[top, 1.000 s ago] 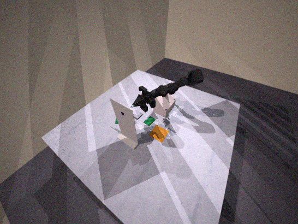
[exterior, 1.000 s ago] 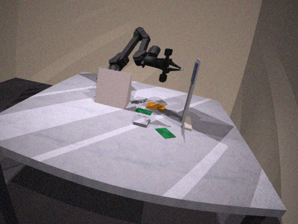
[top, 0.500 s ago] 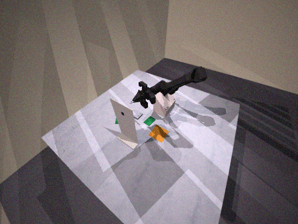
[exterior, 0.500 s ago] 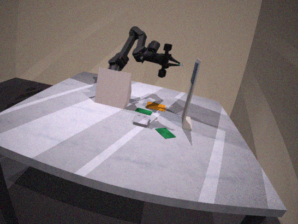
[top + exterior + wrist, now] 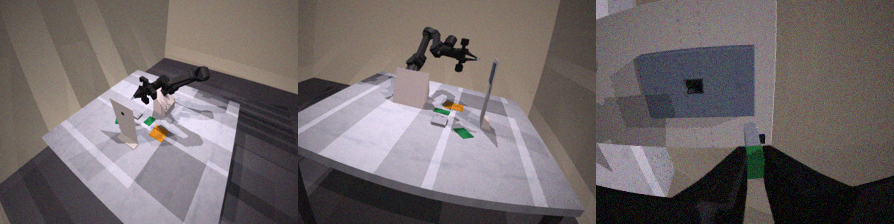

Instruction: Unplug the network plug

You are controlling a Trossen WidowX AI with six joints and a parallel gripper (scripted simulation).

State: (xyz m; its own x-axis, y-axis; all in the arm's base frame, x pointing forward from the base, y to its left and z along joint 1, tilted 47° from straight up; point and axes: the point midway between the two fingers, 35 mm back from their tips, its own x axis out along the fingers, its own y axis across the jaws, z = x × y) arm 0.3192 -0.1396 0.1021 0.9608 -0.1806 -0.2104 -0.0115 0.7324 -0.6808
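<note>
The orange marked square lies 34 cm below my gripper tip, 16 cm to the left of it and 6 cm behind it. Round my gripper tip: upright panel: 17 cm below, 11 cm ahead.
</note>
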